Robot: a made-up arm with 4 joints. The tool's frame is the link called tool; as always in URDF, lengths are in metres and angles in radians. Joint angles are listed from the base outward.
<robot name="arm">
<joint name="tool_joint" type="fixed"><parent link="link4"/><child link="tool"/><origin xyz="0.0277 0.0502 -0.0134" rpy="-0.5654 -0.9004 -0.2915"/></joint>
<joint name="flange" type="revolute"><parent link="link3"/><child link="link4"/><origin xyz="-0.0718 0.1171 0.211" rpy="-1.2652 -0.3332 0.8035"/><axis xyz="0 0 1"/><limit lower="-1.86" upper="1.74"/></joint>
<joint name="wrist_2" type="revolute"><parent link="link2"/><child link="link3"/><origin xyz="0.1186 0.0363 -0.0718" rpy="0.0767 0.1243 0.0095"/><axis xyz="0 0 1"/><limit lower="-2.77" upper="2.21"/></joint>
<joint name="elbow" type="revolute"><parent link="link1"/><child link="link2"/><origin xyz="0.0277 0.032 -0.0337" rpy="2.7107 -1.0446 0.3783"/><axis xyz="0 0 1"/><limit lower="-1.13" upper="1.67"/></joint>
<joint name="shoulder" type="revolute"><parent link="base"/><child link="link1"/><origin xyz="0.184 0.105 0.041" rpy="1.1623 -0.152 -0.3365"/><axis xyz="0 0 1"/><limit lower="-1.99" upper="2.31"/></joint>
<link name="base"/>
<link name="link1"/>
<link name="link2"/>
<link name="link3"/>
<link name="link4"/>
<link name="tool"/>
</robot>
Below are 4 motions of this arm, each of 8 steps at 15 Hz.
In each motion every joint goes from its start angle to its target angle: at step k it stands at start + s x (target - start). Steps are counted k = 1, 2, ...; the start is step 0. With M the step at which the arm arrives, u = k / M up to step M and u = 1 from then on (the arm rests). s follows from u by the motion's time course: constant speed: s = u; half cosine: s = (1 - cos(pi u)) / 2; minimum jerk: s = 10 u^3 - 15 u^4 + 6 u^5.
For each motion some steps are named. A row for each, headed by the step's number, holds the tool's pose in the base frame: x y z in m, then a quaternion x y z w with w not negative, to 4 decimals.
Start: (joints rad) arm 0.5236 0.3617 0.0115 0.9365
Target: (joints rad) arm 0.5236 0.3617 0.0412 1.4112
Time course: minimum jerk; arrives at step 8
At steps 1, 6, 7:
1: 0.3506 0.0666 0.0060 -0.7154 0.3384 0.3982 0.4638
6: 0.3473 0.0895 0.0199 -0.5547 0.4350 0.4438 0.5533
7: 0.3474 0.0916 0.0216 -0.5372 0.4437 0.4474 0.5607

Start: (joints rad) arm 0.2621 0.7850 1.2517 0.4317
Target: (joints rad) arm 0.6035 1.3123 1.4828 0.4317
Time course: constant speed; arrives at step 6
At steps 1, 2, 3, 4, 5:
1: 0.3082 0.1715 0.0743 -0.2429 -0.2441 0.5452 0.7643
2: 0.3037 0.1733 0.0849 -0.2061 -0.2879 0.5444 0.7604
3: 0.2988 0.1740 0.0948 -0.1676 -0.3297 0.5443 0.7530
4: 0.2936 0.1739 0.1039 -0.1275 -0.3691 0.5448 0.7421
5: 0.2883 0.1729 0.1121 -0.0860 -0.4060 0.5458 0.7279

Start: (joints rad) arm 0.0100 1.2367 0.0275 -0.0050
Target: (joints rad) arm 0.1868 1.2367 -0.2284 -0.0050
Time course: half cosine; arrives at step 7
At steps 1, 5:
1: 0.3106 0.1640 -0.1460 -0.6145 0.0196 0.4695 0.6338
5: 0.3272 0.1402 -0.1540 -0.7101 0.0238 0.4523 0.5391

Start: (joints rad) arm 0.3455 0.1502 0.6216 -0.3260
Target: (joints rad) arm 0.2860 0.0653 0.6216 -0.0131
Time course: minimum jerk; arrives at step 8
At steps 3, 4, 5, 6, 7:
3: 0.3666 0.0787 -0.0028 -0.8951 -0.0831 0.3042 0.3153
4: 0.3623 0.0779 -0.0031 -0.8850 -0.0549 0.3252 0.3285
5: 0.3581 0.0773 -0.0033 -0.8738 -0.0265 0.3454 0.3414
6: 0.3550 0.0770 -0.0032 -0.8643 -0.0045 0.3602 0.3510
7: 0.3534 0.0769 -0.0031 -0.8593 0.0067 0.3675 0.3558

